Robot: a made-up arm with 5 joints.
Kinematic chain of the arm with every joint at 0, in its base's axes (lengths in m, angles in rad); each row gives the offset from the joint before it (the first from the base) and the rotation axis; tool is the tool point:
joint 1: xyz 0 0 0.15 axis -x
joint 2: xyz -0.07 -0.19 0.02 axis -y
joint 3: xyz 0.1 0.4 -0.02 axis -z
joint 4: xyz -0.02 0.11 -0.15 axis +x
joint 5: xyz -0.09 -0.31 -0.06 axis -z
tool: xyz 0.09 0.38 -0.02
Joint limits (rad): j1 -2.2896..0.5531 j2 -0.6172..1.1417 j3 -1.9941..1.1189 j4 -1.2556..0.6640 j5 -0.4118..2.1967
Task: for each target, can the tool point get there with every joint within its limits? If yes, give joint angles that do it. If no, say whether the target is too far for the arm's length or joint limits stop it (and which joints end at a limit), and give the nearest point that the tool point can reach.
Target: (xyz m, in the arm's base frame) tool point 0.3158 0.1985 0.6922
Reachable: yes | joints -1.7110 0.2673 -1.7021 0.3588 1.5594
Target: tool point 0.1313 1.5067 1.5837
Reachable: no: too far | nearest point 0.0104 0.5914 0.7127 | short by 1.269 m
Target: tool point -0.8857 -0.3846 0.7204
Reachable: no: joint limits stop it (at a limit: joint 2, joint 3, joint 4, joint 5) | nearest point -0.3413 -0.2968 0.5902 | short by 0.567 m
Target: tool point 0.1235 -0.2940 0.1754
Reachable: yes | joints -1.3766 0.5179 0.3094 -1.0344 1.5979
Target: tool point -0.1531 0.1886 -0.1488
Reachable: yes | joints 0.2651 -0.3728 -1.0620 -0.7988 0.0623
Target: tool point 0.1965 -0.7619 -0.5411
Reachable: no: joint limits stop it (at a limit: joint 1, joint 4, joint 5) | nearest point 0.1041 -0.3935 -0.3579 | short by 0.422 m
